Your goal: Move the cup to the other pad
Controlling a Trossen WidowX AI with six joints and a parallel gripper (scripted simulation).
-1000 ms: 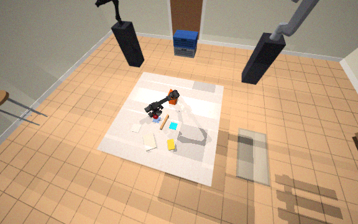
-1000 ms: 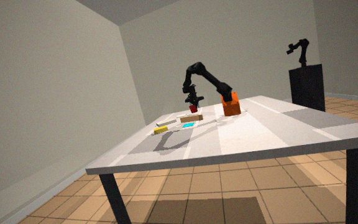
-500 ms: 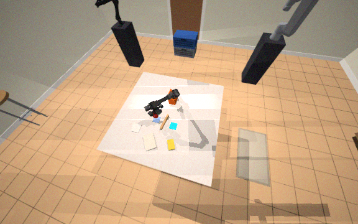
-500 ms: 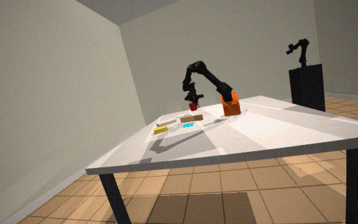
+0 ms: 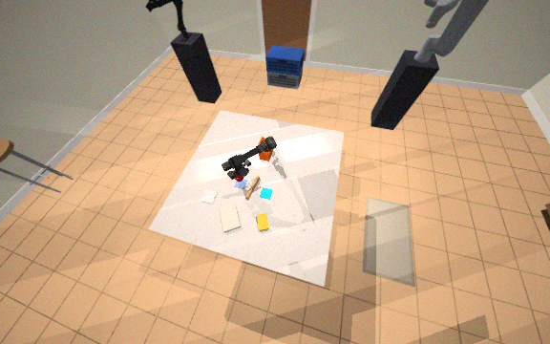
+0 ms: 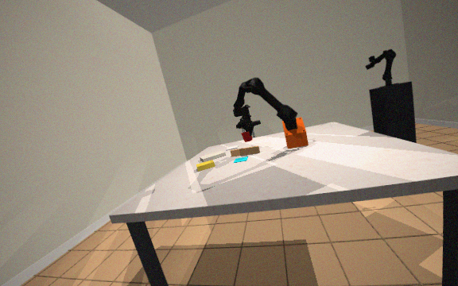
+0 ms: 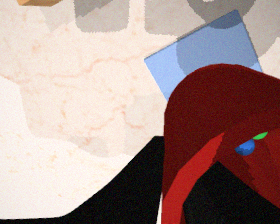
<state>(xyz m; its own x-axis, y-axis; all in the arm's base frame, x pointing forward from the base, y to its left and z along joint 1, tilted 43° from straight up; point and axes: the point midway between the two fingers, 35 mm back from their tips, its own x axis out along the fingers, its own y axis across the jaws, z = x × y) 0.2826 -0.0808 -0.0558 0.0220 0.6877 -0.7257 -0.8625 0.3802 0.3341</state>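
My gripper tip is 21 cm to the right of the cyan pad, 12 cm above it and 6 cm short of it. From my gripper tip the other things lie so: wooden bar 10 cm to the left, 9 cm below, 5 cm ahead; then red cup 3 cm ahead, 2 cm to the right; then white square 22 cm to the right, 21 cm ahead, 10 cm below.
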